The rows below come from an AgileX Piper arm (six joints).
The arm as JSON. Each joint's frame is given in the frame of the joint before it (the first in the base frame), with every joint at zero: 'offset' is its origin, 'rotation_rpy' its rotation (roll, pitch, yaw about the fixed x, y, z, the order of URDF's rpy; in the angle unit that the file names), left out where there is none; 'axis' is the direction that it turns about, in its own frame. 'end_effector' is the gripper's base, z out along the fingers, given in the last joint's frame.
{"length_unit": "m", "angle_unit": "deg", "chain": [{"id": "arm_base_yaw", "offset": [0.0, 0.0, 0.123], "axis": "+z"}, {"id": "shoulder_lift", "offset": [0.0, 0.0, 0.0], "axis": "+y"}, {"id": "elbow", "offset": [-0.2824, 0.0, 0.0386], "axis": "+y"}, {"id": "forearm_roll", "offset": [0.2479, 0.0, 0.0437], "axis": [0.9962, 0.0, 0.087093]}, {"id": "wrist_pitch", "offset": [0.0, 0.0, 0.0], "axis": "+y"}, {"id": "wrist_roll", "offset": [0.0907, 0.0, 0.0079], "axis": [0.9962, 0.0, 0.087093]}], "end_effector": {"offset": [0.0, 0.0, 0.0], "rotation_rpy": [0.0, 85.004, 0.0]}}
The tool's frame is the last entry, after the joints.
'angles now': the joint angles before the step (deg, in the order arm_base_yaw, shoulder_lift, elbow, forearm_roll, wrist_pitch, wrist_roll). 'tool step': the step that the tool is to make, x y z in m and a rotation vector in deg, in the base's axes. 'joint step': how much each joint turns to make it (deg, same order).
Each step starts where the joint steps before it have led.
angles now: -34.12, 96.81, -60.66, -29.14, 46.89, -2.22
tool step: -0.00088, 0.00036, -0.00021, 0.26, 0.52, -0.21
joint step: 0.00, 0.00, 0.00, 0.12, 0.61, -0.12
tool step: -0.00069, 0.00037, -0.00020, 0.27, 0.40, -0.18
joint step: 0.00, 0.00, 0.00, 0.18, 0.49, -0.13
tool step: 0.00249, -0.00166, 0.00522, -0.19, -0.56, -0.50
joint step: 0.00, 0.01, -1.29, 0.42, 0.80, -0.05
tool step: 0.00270, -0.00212, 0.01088, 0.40, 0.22, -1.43
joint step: 0.00, 0.00, -2.76, 1.24, 3.35, -0.59
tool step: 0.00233, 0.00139, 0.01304, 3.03, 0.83, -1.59
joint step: 0.00, 0.00, -3.62, 3.97, 5.68, -2.50
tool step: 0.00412, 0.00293, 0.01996, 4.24, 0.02, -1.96
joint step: 0.00, 0.00, -5.26, 5.15, 7.37, -2.45
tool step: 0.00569, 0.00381, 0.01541, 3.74, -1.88, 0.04
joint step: 0.00, 0.00, -3.97, 4.97, 4.03, -2.57
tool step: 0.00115, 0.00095, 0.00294, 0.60, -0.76, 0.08
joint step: 0.00, -0.11, -0.59, 1.02, 0.33, -0.41
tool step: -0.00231, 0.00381, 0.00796, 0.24, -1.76, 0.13
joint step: 0.00, -1.45, 0.00, 1.28, 0.05, -0.44
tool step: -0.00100, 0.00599, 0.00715, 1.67, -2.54, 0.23
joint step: 0.00, -1.39, 0.00, 3.01, 0.09, -0.86
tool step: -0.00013, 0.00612, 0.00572, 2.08, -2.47, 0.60
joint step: 0.00, -1.12, 0.00, 3.38, 0.12, -1.24
